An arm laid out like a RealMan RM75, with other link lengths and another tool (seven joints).
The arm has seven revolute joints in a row. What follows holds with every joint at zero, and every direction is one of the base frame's. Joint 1 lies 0.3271 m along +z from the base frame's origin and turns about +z. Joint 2 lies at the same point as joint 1 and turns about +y. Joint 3 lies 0.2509 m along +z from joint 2 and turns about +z. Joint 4 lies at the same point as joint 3 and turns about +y. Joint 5 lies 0.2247 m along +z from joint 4 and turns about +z. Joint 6 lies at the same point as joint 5 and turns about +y. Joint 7 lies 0.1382 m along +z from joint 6 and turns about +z. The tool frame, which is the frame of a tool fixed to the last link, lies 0.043 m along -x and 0.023 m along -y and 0.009 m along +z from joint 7; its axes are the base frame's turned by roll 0, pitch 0.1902 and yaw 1.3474 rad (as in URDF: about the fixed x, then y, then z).
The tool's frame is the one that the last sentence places.
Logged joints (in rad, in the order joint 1, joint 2, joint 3, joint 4, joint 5, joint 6, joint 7), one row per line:
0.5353, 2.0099, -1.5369, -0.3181, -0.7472, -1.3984, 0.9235
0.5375, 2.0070, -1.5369, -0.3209, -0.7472, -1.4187, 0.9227
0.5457, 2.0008, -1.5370, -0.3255, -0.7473, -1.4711, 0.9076
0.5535, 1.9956, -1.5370, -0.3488, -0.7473, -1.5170, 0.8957
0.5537, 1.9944, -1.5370, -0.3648, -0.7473, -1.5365, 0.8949
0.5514, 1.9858, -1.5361, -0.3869, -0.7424, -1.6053, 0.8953
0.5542, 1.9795, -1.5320, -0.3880, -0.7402, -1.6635, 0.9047
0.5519, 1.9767, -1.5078, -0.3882, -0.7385, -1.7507, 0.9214
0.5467, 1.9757, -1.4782, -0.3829, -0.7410, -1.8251, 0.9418
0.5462, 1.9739, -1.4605, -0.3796, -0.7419, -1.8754, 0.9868
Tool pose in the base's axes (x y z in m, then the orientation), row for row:
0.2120, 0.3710, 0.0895, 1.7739, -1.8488, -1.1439
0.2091, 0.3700, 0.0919, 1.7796, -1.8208, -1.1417
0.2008, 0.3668, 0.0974, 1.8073, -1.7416, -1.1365
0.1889, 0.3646, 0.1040, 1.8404, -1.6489, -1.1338
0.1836, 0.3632, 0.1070, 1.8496, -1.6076, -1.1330
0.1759, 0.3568, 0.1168, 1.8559, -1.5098, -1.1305
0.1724, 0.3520, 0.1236, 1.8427, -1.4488, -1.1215
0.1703, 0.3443, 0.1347, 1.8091, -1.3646, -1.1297
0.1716, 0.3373, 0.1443, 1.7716, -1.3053, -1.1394
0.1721, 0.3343, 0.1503, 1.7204, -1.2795, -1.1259
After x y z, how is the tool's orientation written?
As a rotation vector, in radians.
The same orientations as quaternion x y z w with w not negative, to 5 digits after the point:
0.62331, -0.64963, -0.40194, 0.16704
0.62797, -0.64251, -0.40287, 0.17475
0.64376, -0.62035, -0.40482, 0.19200
0.66186, -0.59299, -0.40775, 0.20986
0.66844, -0.58098, -0.40946, 0.21909
0.67996, -0.55315, -0.41419, 0.24522
0.68315, -0.53712, -0.41578, 0.26821
0.68156, -0.51410, -0.42560, 0.30008
0.67593, -0.49802, -0.43473, 0.32573
0.66489, -0.49449, -0.43513, 0.35223

